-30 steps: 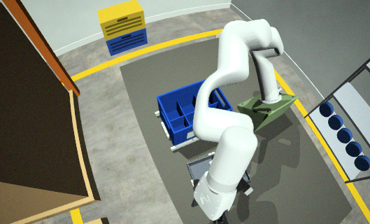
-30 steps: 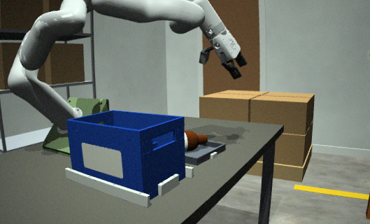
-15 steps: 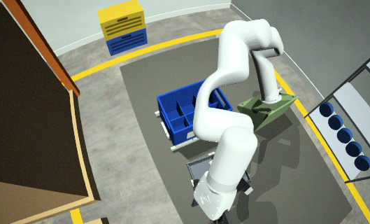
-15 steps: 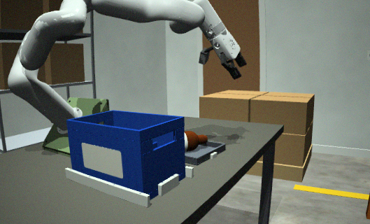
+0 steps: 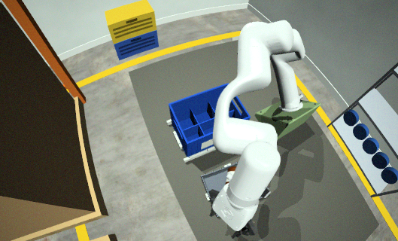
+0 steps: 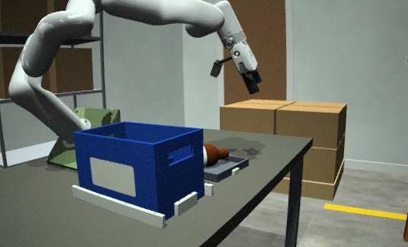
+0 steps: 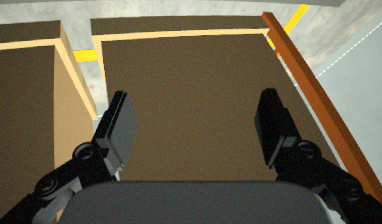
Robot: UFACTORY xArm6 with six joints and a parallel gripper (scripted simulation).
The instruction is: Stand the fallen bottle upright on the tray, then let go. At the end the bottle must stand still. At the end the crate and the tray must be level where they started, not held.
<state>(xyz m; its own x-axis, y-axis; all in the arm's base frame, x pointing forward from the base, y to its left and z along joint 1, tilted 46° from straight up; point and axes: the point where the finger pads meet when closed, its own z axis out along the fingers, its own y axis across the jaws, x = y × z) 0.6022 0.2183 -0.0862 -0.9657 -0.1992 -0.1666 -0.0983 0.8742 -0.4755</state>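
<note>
Right now the brown bottle is 14 cm behind my hand, 8 cm to the right of it and 23 cm below it. From my hand the other things lie so: grey tray: 16 cm behind, 8 cm to the right, 26 cm below; then blue crate: 20 cm behind, 37 cm to the right, 18 cm below.
</note>
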